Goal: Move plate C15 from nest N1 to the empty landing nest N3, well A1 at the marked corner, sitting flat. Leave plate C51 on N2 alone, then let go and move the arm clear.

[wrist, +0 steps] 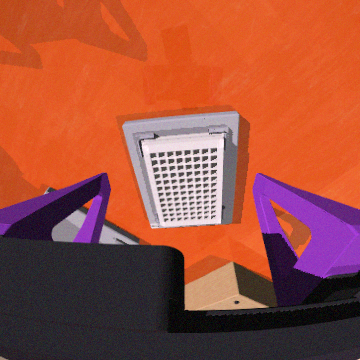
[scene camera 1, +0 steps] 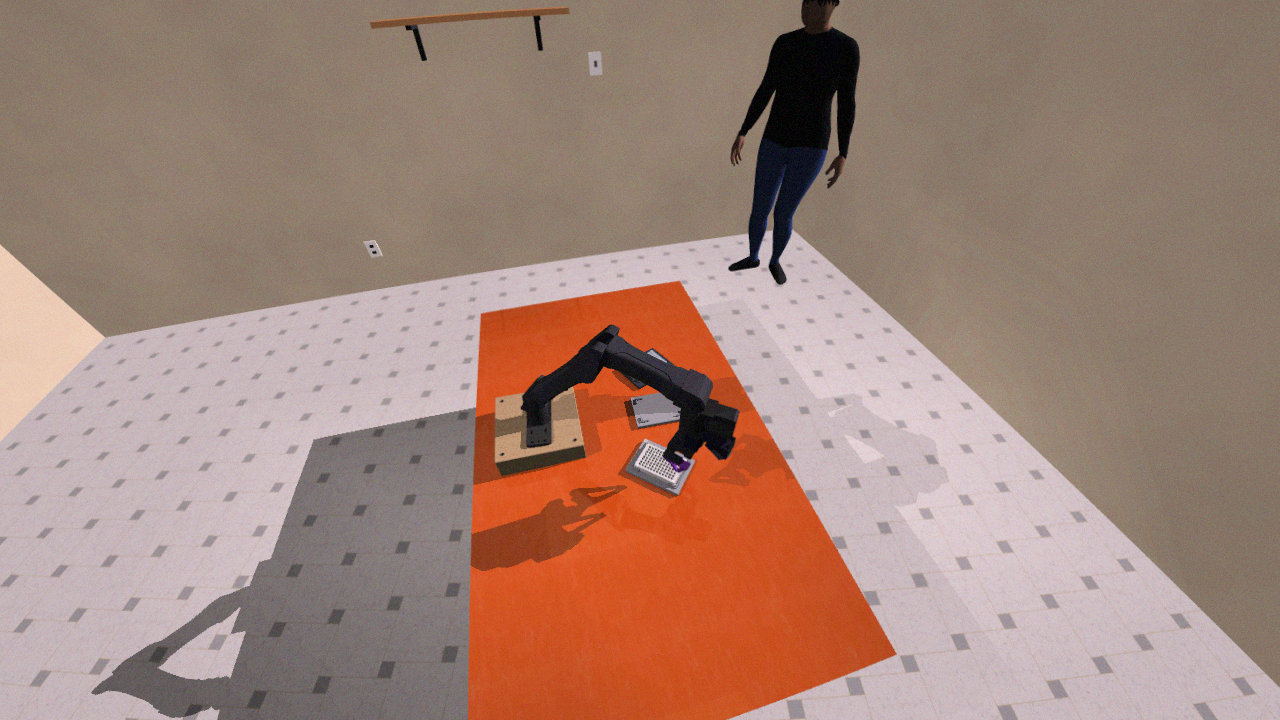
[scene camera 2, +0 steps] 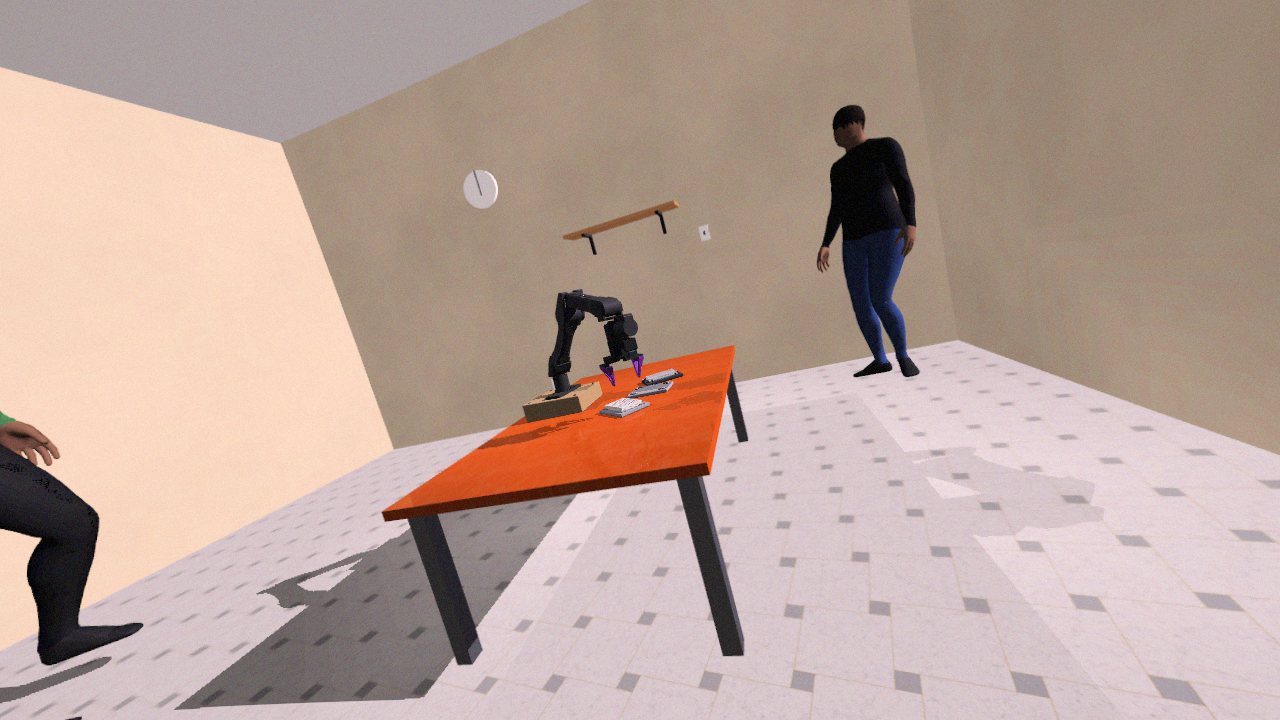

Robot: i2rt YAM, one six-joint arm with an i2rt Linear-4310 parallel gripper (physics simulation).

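Observation:
A white well plate (scene camera 1: 659, 462) (scene camera 2: 625, 403) (wrist: 186, 185) sits on the nearest grey nest (scene camera 1: 677, 488) (wrist: 231, 170). Its label and marked corner are not readable. The middle nest (scene camera 1: 653, 410) (scene camera 2: 651, 389) holds no plate; part of it shows behind the left finger in the wrist view. A second plate (scene camera 1: 657, 355) (scene camera 2: 662, 375) is on the farthest nest, partly hidden by the arm in scene camera 1. The nest numbers are not readable. My gripper (scene camera 2: 625, 380) (wrist: 181, 180) is open and empty, above the table, with the near plate between its purple fingers in the wrist view.
The arm's wooden base block (scene camera 1: 538, 447) (scene camera 2: 562, 407) (wrist: 215, 292) stands left of the nests on the orange table (scene camera 1: 572, 626) (scene camera 2: 572, 456). A person in black (scene camera 1: 810, 85) (scene camera 2: 868, 188) stands beyond the table. Part of another person (scene camera 2: 53, 501) shows at the left in scene camera 2.

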